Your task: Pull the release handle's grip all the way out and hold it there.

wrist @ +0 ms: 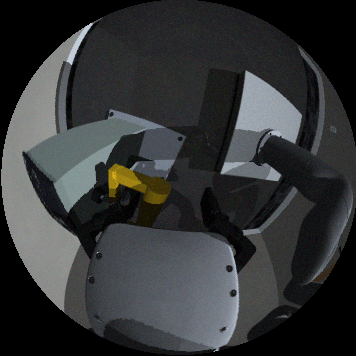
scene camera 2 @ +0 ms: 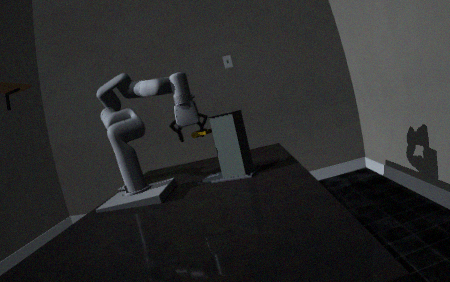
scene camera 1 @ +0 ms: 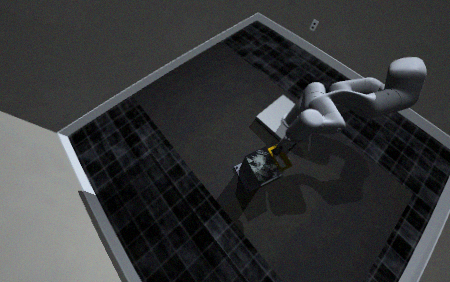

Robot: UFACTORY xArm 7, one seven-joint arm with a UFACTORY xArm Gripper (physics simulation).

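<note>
The release handle (scene camera 1: 286, 165) (scene camera 2: 201, 133) (wrist: 156, 190) is a yellow bracket with a thick grip bar, sticking out from the side of a pale green upright box (scene camera 1: 261, 167) (scene camera 2: 229, 145) (wrist: 80, 142). My gripper (scene camera 1: 284, 149) (scene camera 2: 191, 135) (wrist: 170, 191) is open and points down at the handle. In the wrist view one dark finger is on the box side of the grip bar, and the other stands beyond its outer side with a visible gap. The grip bar lies between the fingers and is not clamped. The lower part of the grip is hidden by the gripper body.
The box stands on a grey mounting plate (scene camera 2: 215, 178) (wrist: 162, 145) on the dark table (scene camera 2: 200, 235). The arm's white base block (scene camera 1: 272, 119) (scene camera 2: 120, 201) (wrist: 270, 100) is beside it. The box wall is close to the finger on that side.
</note>
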